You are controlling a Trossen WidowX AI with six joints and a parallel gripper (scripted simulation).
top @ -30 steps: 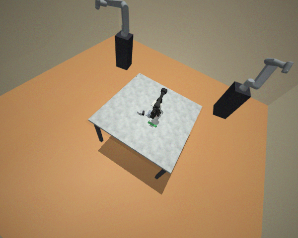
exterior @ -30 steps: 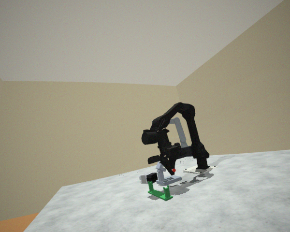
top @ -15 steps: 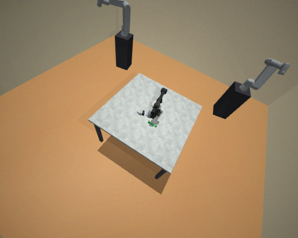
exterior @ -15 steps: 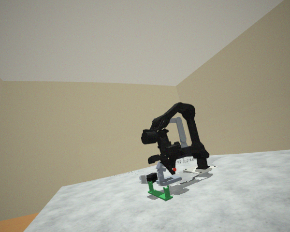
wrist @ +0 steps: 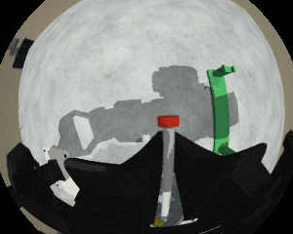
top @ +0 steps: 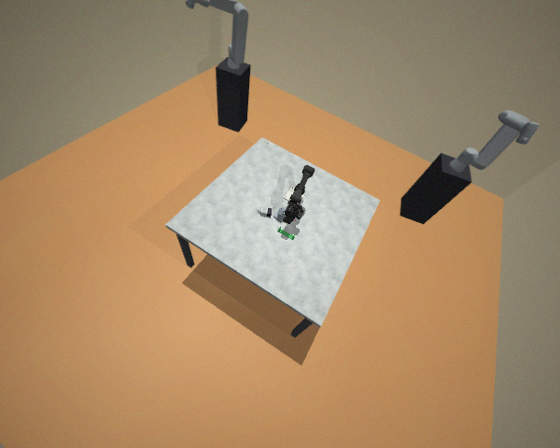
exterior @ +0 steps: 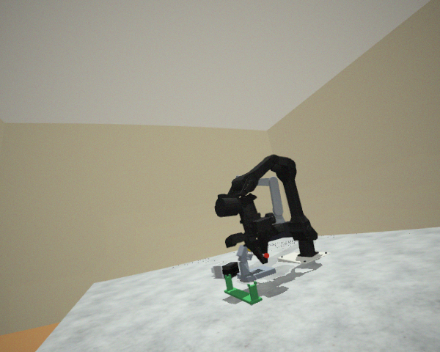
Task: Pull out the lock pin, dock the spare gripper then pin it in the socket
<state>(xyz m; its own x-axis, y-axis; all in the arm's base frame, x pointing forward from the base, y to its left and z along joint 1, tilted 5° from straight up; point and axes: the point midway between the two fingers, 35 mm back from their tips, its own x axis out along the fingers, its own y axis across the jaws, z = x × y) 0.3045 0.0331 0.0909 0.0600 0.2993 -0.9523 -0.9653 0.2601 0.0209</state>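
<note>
Right now the green cradle is 100 mm ahead of my gripper tip, 10 mm to the right of it and 40 mm below it. Also, from my gripper tip: spare gripper 10 mm behind, 240 mm to the right, 40 mm below; then mount socket 40 mm behind, 110 mm to the right, 10 mm below.
</note>
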